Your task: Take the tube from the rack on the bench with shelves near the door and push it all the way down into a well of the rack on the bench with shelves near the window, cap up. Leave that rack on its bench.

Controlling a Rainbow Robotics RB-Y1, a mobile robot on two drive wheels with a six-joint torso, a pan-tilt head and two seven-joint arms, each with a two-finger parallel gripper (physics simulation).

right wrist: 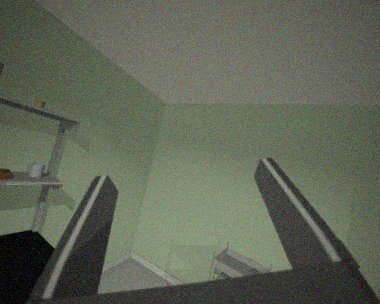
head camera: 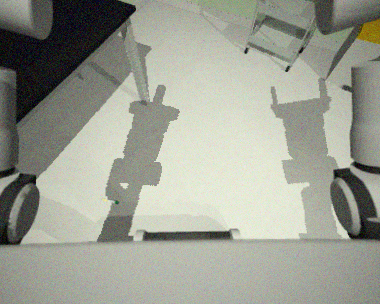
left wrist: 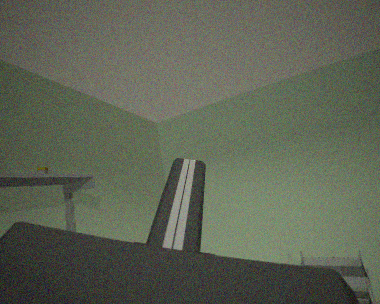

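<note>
A small thin tube with a green cap lies on the floor at the lower left of the head view, at the shadow of my left arm. My left gripper is shut and empty, pointing up toward the walls and ceiling. My right gripper is open wide with nothing between its fingers. Neither gripper shows in the head view, and neither is near the tube. No rack shows in the views. Part of a black bench top shows at the upper left of the head view.
A bench leg stands near the left arm's shadow. A wheeled cart stands at the upper right of the head view. Shelves at the left of the wrist views hold a white cup and a brown box.
</note>
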